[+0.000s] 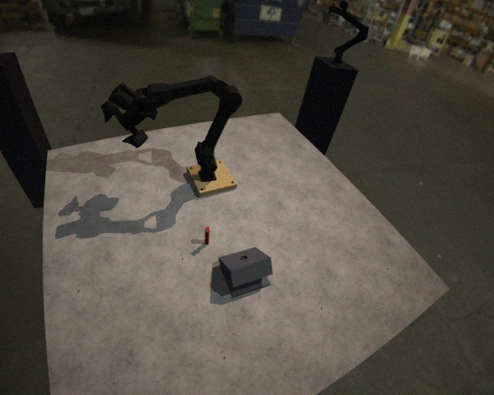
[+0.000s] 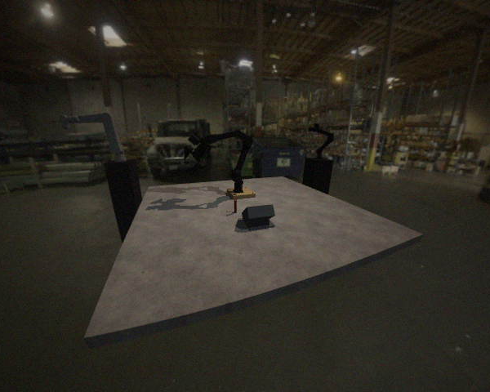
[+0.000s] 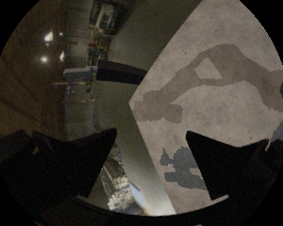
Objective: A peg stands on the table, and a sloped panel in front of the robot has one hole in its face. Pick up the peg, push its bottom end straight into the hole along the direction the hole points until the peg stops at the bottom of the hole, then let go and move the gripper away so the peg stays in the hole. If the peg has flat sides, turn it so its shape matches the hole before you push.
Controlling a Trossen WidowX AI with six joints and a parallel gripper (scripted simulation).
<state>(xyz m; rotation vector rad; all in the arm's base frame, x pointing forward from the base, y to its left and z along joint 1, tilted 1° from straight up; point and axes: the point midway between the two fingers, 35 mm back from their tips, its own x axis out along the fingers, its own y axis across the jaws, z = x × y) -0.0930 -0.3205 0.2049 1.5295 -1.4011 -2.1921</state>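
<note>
My gripper tip is 410 mm short of the red peg, 260 mm to the right of it and 160 mm above it. The rest, counted from my gripper tip: dark grey sloped panel 550 mm ahead, 340 mm to the left, 170 mm below.
</note>
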